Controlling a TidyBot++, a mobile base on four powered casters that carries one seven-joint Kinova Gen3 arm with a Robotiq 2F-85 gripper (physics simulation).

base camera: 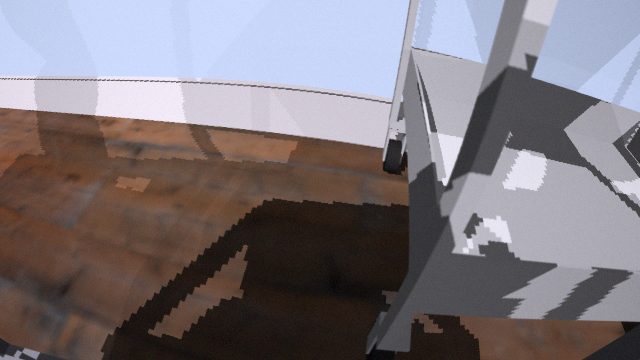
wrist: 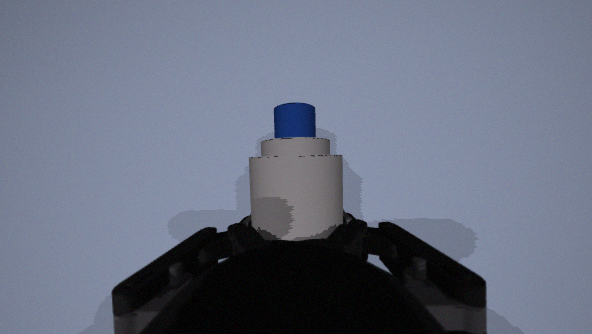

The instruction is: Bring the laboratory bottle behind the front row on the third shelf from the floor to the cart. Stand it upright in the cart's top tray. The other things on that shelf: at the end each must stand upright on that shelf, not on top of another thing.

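Places are measured from the arm's base along level axes (x down, y ahead, z right), in centimetres.
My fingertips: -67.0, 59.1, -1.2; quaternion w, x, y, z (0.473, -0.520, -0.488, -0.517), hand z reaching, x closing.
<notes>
Ahead of a thing's pixels: the offset from my fingertips to its middle, as dx, dy, dz. "spot": to the spot under its first point. Level surfaces: height alone.
The laboratory bottle {-1.3, -2.6, +0.0} (wrist: 296,180), white with a stepped shoulder and a blue cap, stands upright in the wrist view. My gripper (wrist: 297,218) is shut on its lower part, with a black finger at each side. The bottle's bottom is hidden behind the dark gripper body. The light grey cart (base camera: 491,95) is large and close at the right of the base camera view, where a slanting post and a lower tray show. The cart's top tray does not show in either view. The shelf and its other things do not show.
A black caster wheel {spot: +102.7, -9.3, +14.2} (base camera: 393,156) of the cart touches the wooden floor {dx +106.6} (base camera: 150,200) near the wall's white baseboard {spot: +102.2, +1.9, -13.2} (base camera: 220,105). The pale blue wall (base camera: 280,40) (wrist: 125,100) stands behind. Dark shadows lie across the floor and the cart's lower tray.
</notes>
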